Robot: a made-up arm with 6 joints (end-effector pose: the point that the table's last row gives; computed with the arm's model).
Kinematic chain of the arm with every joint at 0, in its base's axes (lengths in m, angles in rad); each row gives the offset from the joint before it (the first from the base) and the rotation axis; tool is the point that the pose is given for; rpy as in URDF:
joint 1: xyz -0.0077 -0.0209 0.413 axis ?
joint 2: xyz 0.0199 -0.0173 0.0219 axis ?
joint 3: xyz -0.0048 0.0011 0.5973 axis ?
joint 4: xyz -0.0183 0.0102 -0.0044 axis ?
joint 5: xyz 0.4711 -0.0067 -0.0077 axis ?
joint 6: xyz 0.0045 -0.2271 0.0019 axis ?
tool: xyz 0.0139 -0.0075 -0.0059 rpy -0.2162 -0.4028 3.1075
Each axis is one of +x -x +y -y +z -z.
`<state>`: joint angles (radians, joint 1 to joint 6).
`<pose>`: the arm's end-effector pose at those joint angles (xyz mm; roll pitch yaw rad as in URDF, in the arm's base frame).
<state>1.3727 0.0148 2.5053 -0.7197 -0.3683 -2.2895</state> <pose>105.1 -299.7 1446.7 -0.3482 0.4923 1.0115</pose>
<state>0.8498 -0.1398 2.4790 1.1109 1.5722 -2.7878</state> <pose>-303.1 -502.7 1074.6 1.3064 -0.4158 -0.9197</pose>
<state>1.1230 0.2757 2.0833 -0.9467 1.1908 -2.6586</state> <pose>230.3 137.7 1496.7 0.0561 -0.1431 1.8671</pose>
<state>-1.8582 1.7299 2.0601 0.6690 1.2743 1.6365</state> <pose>-465.0 -912.9 636.2 -2.7312 1.2963 -3.0368</pose>
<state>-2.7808 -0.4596 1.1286 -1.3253 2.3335 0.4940</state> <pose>-15.6 51.3 1412.1 -3.0218 -0.4078 -1.2133</pose>
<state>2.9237 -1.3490 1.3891 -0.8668 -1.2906 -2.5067</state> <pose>911.1 -88.8 918.2 -1.1924 0.5332 1.7968</pose>
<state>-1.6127 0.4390 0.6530 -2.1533 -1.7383 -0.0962</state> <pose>108.3 -771.5 884.9 -1.3657 0.3495 -2.4514</pose>
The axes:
joint 1: +z
joint 2: +y
joint 3: -y
joint 4: -x
joint 5: -y
joint 6: -x

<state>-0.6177 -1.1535 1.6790 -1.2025 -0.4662 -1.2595</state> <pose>-783.2 446.4 1031.0 0.2181 0.0941 -1.3177</pose>
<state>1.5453 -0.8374 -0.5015 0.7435 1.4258 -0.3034</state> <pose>166.6 -71.1 1138.6 0.9559 0.7851 -0.4570</pose>
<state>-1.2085 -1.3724 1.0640 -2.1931 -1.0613 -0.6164</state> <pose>-145.9 778.3 980.7 -0.1544 -0.4717 -2.0580</pose>
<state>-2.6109 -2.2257 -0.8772 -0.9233 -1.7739 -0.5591</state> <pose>56.4 167.0 452.7 -1.1146 -0.6345 1.8104</pose>
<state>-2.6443 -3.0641 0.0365 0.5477 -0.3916 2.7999</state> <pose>333.7 396.7 -251.5 0.0043 -0.0123 -2.5574</pose>
